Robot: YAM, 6 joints.
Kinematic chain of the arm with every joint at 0, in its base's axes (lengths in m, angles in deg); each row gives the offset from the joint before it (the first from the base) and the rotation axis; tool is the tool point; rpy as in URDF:
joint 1: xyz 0 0 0.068 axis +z
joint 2: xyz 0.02 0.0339 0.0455 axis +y
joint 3: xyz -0.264 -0.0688 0 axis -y
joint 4: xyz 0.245 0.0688 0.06 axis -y
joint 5: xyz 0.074 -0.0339 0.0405 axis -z
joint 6: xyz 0.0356 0 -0.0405 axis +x
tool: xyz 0 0 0 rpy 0 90 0
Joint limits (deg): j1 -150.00..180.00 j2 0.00..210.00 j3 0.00..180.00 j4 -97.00..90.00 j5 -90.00..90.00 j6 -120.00..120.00
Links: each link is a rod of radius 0.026 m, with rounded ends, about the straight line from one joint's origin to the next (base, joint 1, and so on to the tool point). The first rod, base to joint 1, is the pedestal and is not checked.
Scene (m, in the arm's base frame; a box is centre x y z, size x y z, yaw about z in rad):
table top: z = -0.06
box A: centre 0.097 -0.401 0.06 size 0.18 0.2 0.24 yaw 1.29
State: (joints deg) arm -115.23 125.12 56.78 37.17 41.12 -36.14
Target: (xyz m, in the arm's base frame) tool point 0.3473 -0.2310 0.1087
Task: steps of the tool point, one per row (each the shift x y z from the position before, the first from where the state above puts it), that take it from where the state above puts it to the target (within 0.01 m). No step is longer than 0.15 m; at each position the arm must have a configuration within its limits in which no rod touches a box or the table.
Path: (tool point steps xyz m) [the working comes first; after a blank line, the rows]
Joints at the target: -30.80 120.91 58.63 38.00 35.40 -36.14
Straight joint move there: touches box A.

1: 0.0877 -0.0303 0.1038
2: 0.0903 0.0213 0.0991
3: 0.0678 0.0673 0.0849
4: 0.0259 0.0958 0.0625
5: -0.0234 0.0989 0.0338
6: 0.0772 -0.0570 0.0071
7: 0.0914 -0.0453 -0.0200
8: 0.0974 -0.0269 -0.0483
9: 0.0926 -0.0041 -0.0752
10: 0.0767 0.0190 -0.0983
11: -0.0400 -0.0132 -0.0411
12: -0.0483 -0.0049 -0.0380
13: -0.0545 0.0042 -0.0333

